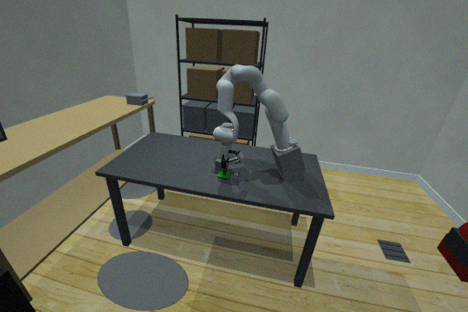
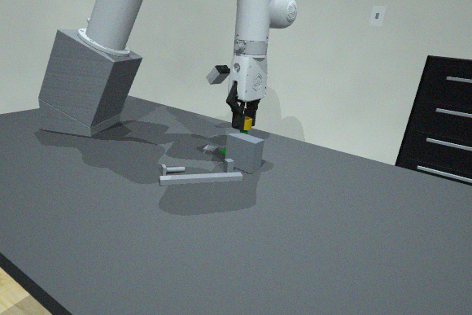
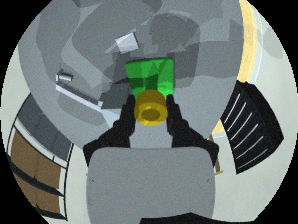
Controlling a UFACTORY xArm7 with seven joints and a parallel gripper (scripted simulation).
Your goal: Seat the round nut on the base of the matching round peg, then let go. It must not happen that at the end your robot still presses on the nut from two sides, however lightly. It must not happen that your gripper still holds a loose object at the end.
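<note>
My hand is 5 cm to the left of the grey block, 5 cm short of it and 5 cm above it. Also, from my hand: flat grey tile (9 cm below, 7 cm behind, 4 cm to the right); then square peg (10 cm to the right, 8 cm below, 5 cm ahead); then grey base strip (17 cm to the right, 8 cm below, 5 cm ahead).
</note>
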